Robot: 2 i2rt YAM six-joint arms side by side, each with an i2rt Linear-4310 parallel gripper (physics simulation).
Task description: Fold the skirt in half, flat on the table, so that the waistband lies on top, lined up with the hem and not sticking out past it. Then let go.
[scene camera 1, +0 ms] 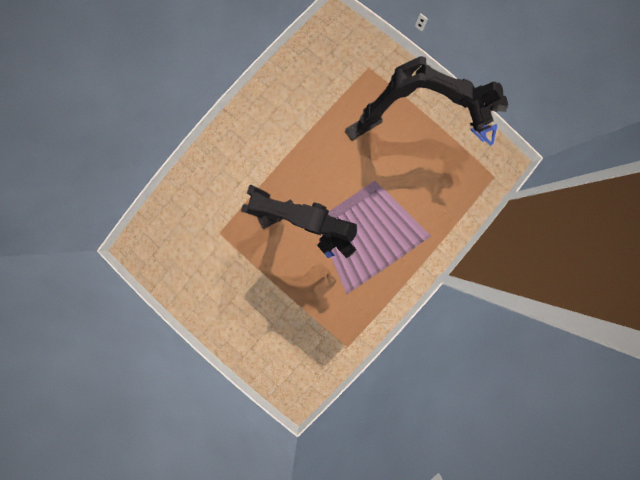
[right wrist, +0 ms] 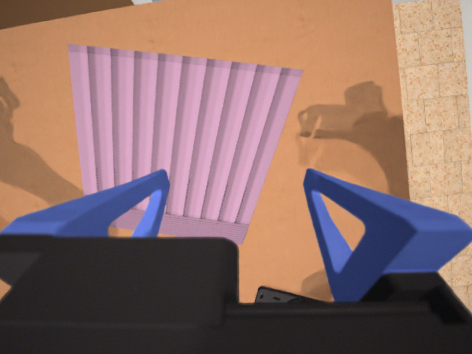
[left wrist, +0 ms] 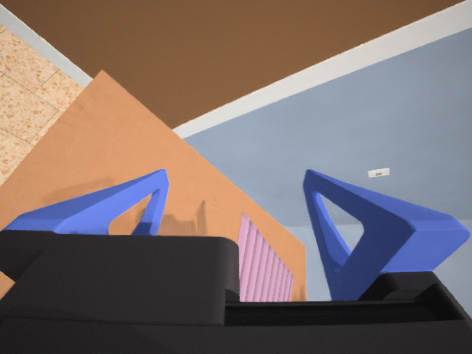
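A pink pleated skirt (scene camera 1: 385,232) (left wrist: 262,265) (right wrist: 180,130) lies spread flat on the brown table. Its darker waistband (scene camera 1: 357,198) (right wrist: 200,228) is at the upper left edge in scene camera 1 and at the near edge in the right wrist view; the wider hem (right wrist: 207,62) is at the opposite edge. My left gripper (scene camera 1: 484,134) (left wrist: 236,176) is open and empty, raised well away from the skirt at the upper right. My right gripper (right wrist: 236,176) is open and empty above the skirt's left side; in scene camera 1 its fingers are mostly hidden under the wrist.
The brown table (scene camera 1: 320,139) (left wrist: 125,135) (right wrist: 350,45) carries shadows of both arms. The left arm (scene camera 1: 439,85) reaches over the table's upper right edge. The right arm (scene camera 1: 297,214) crosses the table's left part and covers part of the waistband. Tan tiled floor (scene camera 1: 206,196) surrounds the table.
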